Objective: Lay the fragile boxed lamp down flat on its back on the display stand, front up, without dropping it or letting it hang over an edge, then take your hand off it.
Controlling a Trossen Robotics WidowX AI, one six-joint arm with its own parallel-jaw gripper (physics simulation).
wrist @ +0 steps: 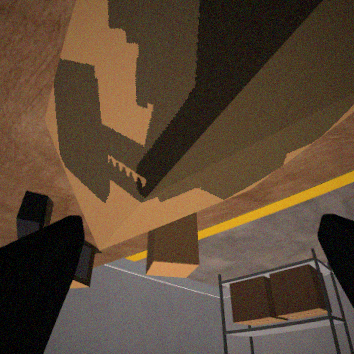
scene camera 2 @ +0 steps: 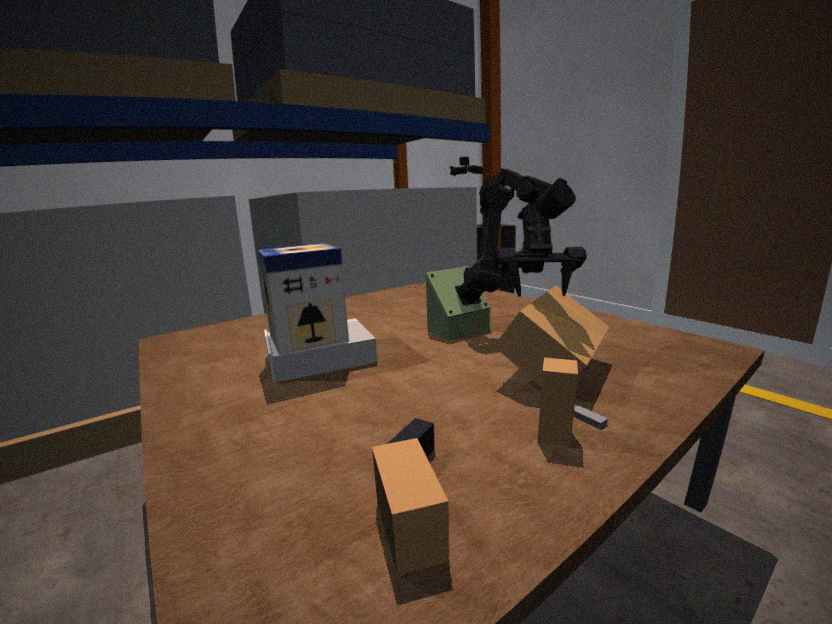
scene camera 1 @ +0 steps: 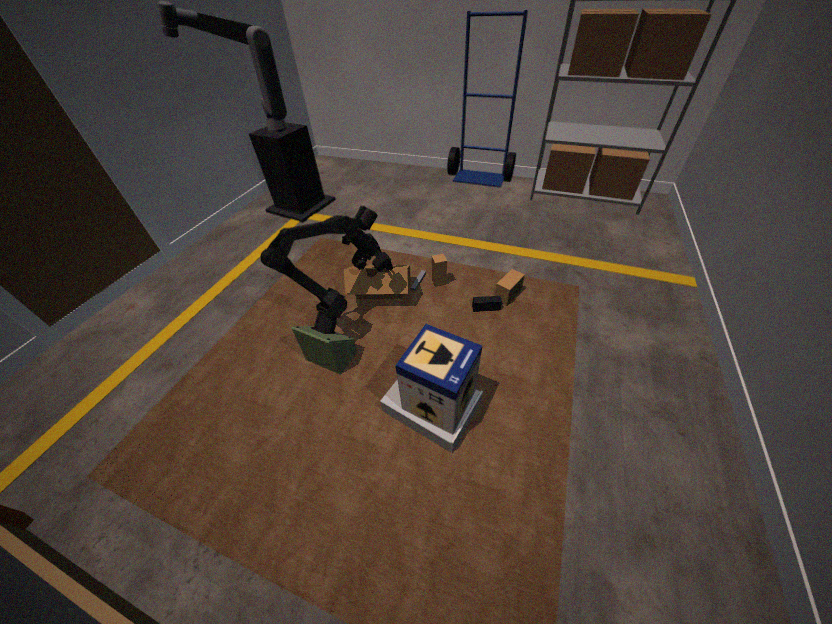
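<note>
The gripper's open (scene camera 2: 542,295) and it holds nothing; scene camera 1 shows it too (scene camera 1: 387,262), and so does the wrist view (wrist: 203,226). On the table there's a black block (scene camera 2: 423,430) resting, and you can see it in the wrist view as well (wrist: 30,217). There's also a stand (scene camera 2: 361,349), which is visible in scene camera 1 too (scene camera 1: 391,403).
</note>
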